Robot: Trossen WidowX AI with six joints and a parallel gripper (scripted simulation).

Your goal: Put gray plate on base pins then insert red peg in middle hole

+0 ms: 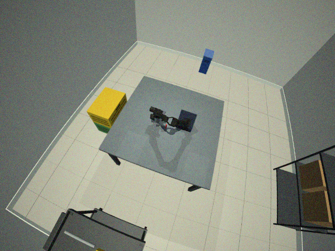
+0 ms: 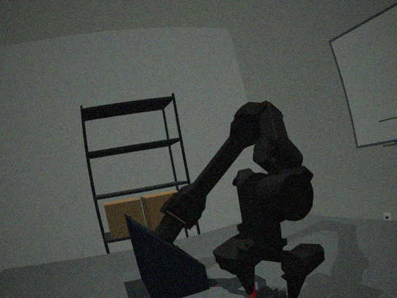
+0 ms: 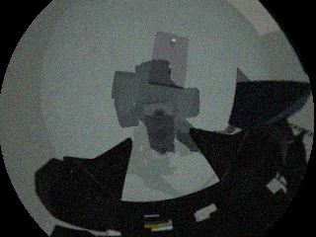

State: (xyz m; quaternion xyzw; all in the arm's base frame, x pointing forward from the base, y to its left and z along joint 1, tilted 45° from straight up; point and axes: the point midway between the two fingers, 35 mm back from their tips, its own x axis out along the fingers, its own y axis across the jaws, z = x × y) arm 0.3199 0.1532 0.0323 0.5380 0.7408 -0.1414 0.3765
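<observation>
Right now the gray plate is 2 cm below my gripper tip. Also, from my gripper tip: gray base: 2 cm ahead, 14 cm to the right, 5 cm below; then red peg: 12 cm behind, 1 cm to the left, 1 cm below.
</observation>
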